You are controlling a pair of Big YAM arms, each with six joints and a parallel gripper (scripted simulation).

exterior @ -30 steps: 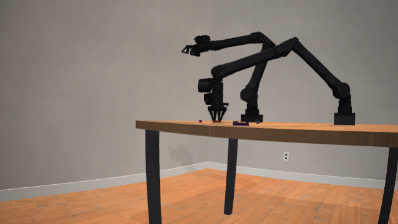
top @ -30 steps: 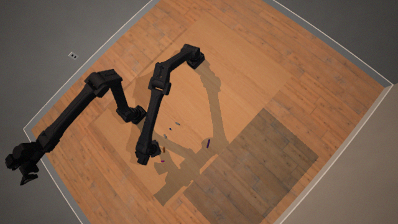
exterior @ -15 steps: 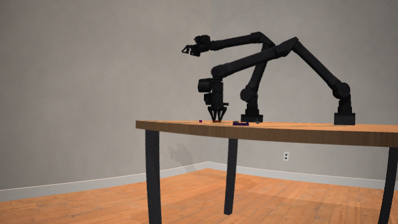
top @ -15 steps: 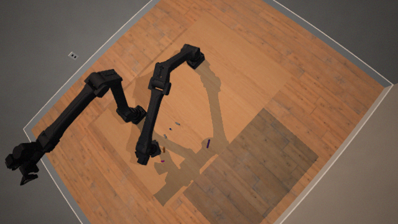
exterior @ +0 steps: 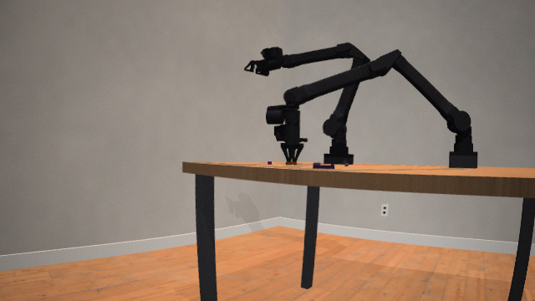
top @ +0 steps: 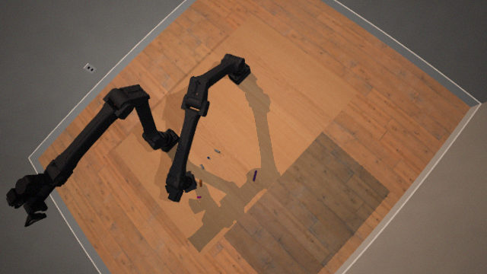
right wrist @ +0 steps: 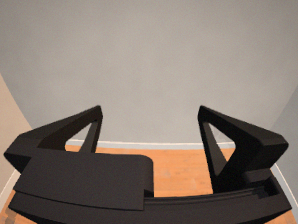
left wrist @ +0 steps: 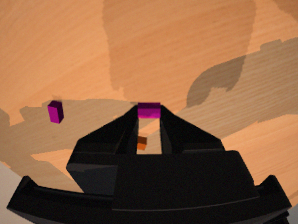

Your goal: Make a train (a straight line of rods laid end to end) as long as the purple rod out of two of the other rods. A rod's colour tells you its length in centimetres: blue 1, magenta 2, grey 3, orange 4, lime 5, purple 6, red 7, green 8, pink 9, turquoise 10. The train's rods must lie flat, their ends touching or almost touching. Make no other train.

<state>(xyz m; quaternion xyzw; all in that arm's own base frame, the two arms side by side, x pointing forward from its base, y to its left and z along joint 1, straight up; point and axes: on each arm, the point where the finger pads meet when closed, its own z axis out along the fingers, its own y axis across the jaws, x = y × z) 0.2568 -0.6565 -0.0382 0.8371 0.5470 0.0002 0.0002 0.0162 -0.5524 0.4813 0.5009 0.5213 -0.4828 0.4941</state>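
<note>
Right now the orange rod is 3 cm to the left of my left hand and 3 cm ahead of it. Also, from my left hand: blue rod: 16 cm to the left, 4 cm behind; then purple rod: 28 cm to the left, 22 cm ahead; then magenta rod: 9 cm ahead, 3 cm to the right.
</note>
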